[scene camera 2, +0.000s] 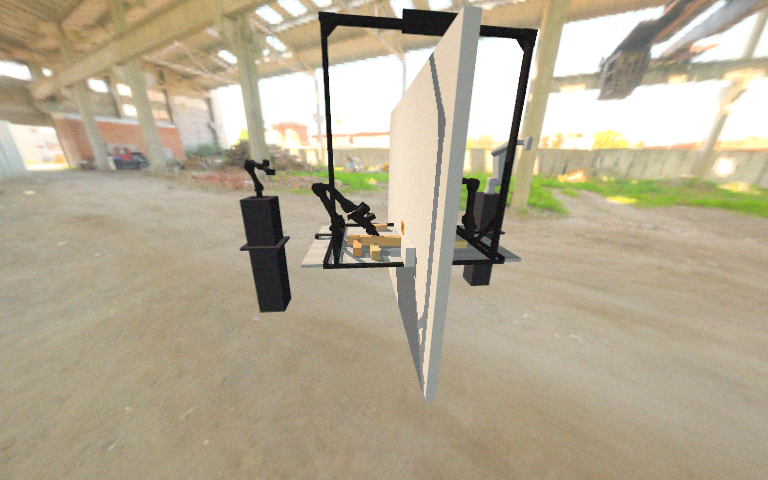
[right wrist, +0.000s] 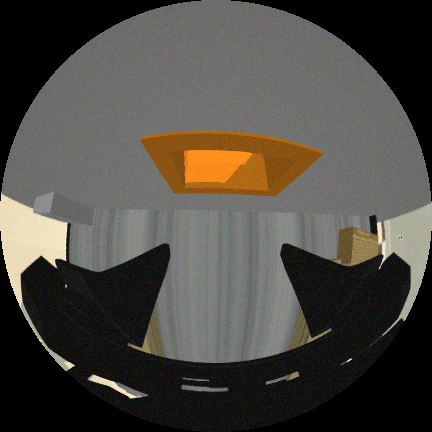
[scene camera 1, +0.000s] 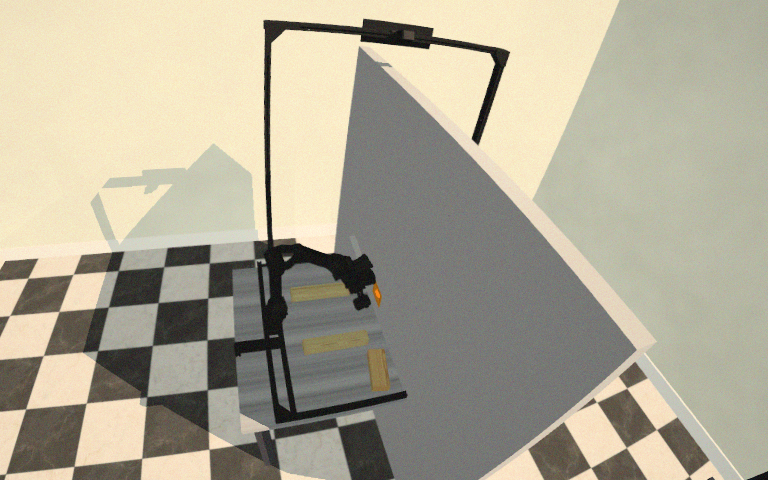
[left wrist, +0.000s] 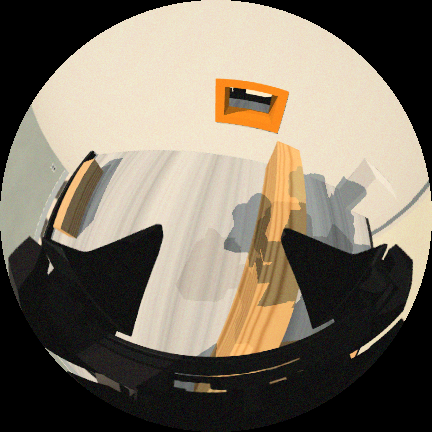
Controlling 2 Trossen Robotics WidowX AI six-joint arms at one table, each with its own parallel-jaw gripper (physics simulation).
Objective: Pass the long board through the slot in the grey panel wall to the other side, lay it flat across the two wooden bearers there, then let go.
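Places are measured from the left arm's base along level axes (x ahead, y up, z right), in centimetres.
Pixels of known places: left gripper, fingertip midpoint: (scene camera 2: 377, 233) (left wrist: 224, 232); right gripper, fingertip midpoint: (right wrist: 227, 250) (left wrist: 248, 102); right arm's base at its link origin: (scene camera 2: 468, 236) (scene camera 1: 272, 328) (left wrist: 238, 93).
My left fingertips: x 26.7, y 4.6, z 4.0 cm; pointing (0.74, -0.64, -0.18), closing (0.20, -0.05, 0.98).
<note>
For each thing: its middle in the pictures, then the offset to it from my left fingertips. "pt": a spot on its surface instead.
- long board at the middle of its body: (left wrist: 266, 277) (scene camera 2: 374, 240) dx -2.3, dy -3.5, dz +4.7 cm
- orange-rimmed slot at a spot on its surface: (right wrist: 225, 140) pt dx +21.7, dy +6.8, dz +1.0 cm
- wooden block at the middle of its body: (right wrist: 361, 247) (scene camera 1: 378, 369) dx +28.9, dy -4.6, dz -29.3 cm
The long board (scene camera 2: 385, 241) (left wrist: 280, 220) lies on the left side of the panel wall (scene camera 1: 453, 254) (scene camera 2: 419, 130) (left wrist: 150, 75) (right wrist: 215, 75) in scene camera 2, its far end towards the wall. The orange-rimmed slot (scene camera 1: 377, 294) (scene camera 2: 402, 227) (left wrist: 247, 125) (right wrist: 225, 140) shows no board in it. My left gripper (left wrist: 224, 232) (scene camera 2: 374, 231) is open above the board; in the left wrist view its right finger overlaps the board. Two wooden bearers (scene camera 1: 335, 342) (scene camera 1: 318, 292) lie across the wall. My right gripper (right wrist: 227, 250) (scene camera 1: 369, 281) is open and empty near the slot.
A wooden block (scene camera 1: 378, 369) (right wrist: 352, 245) lies near the panel on the bearers' side. Another block (left wrist: 77, 200) (scene camera 2: 380, 226) and two small blocks (scene camera 2: 356, 247) (scene camera 2: 374, 252) lie on the board's side. A pale bracket (scene camera 2: 408, 256) (right wrist: 70, 210) joins the wall. A black frame (scene camera 1: 267, 141) (scene camera 2: 327, 113) surrounds the table.
</note>
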